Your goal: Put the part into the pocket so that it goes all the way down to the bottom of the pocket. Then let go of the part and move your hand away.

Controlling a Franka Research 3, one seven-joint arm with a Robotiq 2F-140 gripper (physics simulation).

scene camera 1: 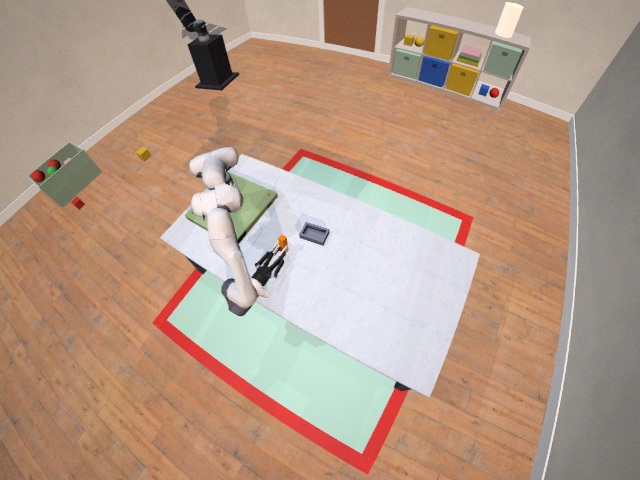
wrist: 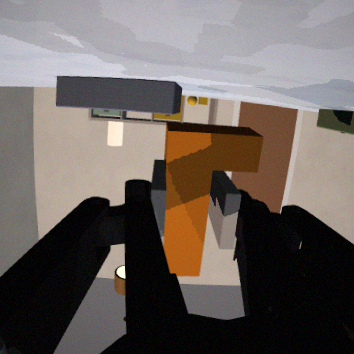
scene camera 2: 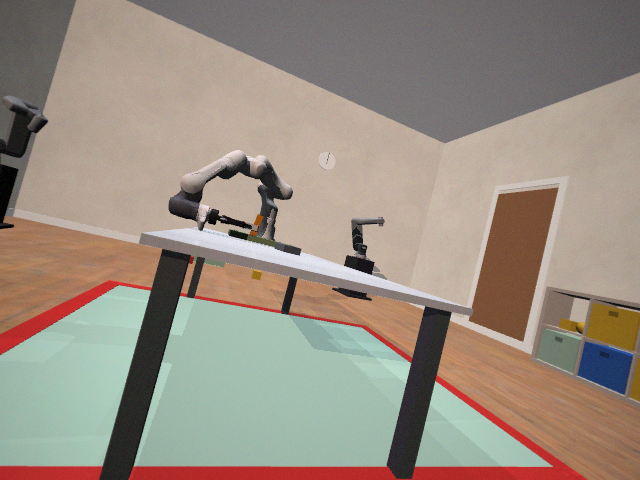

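The part is an orange L-shaped block [scene camera 1: 282, 240] [scene camera 2: 258, 221] [wrist: 185, 150]. My gripper [scene camera 1: 280, 249] [scene camera 2: 253, 227] [wrist: 184, 180] is shut on its long leg, with one finger pad on each side. The gripper reaches in nearly level, low over the table. The part is held above the table top; in the wrist view, where the table is at the top, its short leg is at the end nearer the table and points right. The pocket is in a dark grey open-topped tray [scene camera 1: 308, 239] [scene camera 2: 287, 249] [wrist: 117, 95] on the table, beyond the part and apart from it. Its inside is hidden in the wrist view.
A green board [scene camera 1: 260, 197] [wrist: 332, 121] lies on the white table [scene camera 1: 372, 279] [scene camera 2: 330, 268] beside the arm, left of the tray in scene camera 1. The table edge runs below the gripper's wrist. A shelf unit [scene camera 1: 460, 23] and a second robot on a black pedestal [scene camera 1: 209, 59] stand far off.
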